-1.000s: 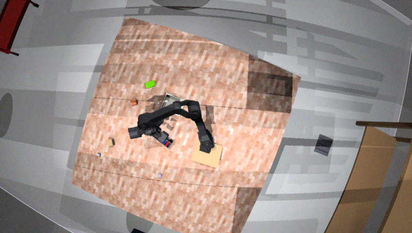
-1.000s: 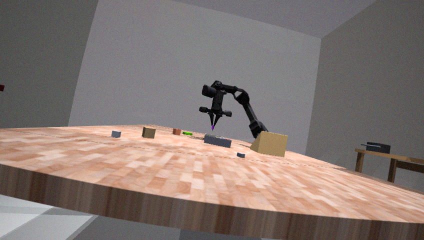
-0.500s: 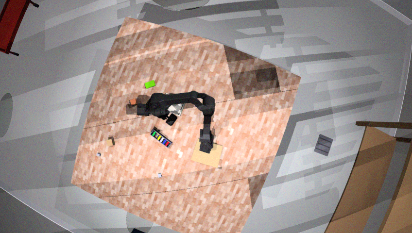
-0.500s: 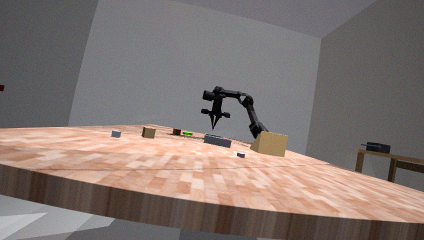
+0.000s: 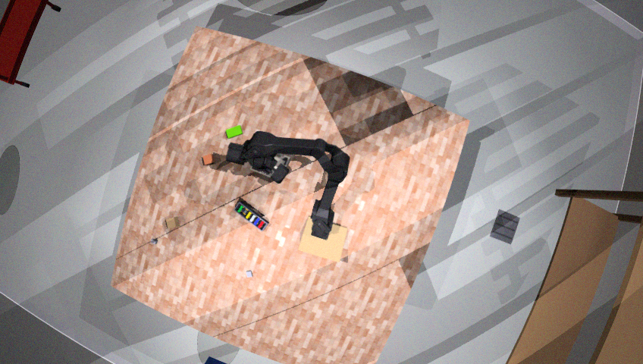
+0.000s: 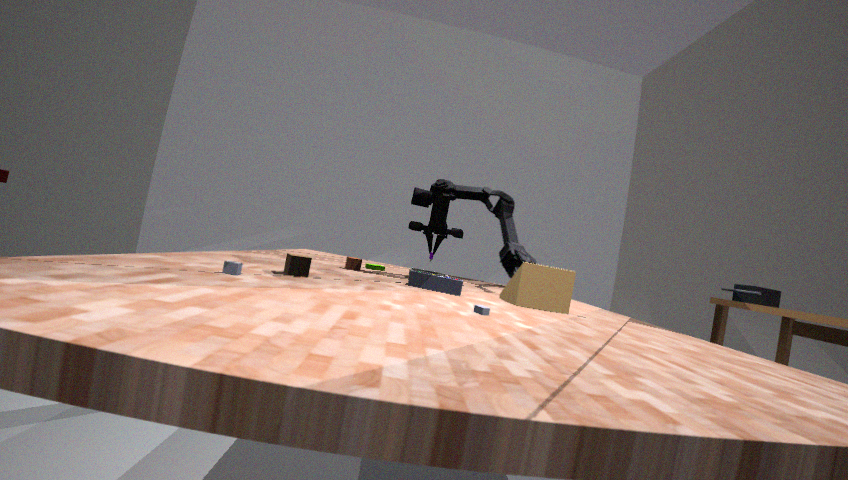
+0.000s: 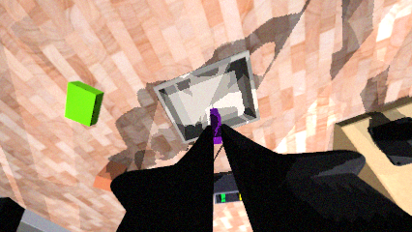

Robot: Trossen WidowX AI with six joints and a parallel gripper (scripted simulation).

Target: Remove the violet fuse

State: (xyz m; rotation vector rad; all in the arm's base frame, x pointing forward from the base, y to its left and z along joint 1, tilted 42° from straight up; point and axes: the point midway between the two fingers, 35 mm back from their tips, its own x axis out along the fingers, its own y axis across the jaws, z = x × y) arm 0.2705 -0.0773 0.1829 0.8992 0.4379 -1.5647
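Now: gripper tip 1 cm above the violet fuse. Also, from my gripper tip: tan block 37 cm to the left, 33 cm ahead, 7 cm below; then brown block 25 cm ahead, 7 cm below, 6 cm to the left; then tray 9 cm below.
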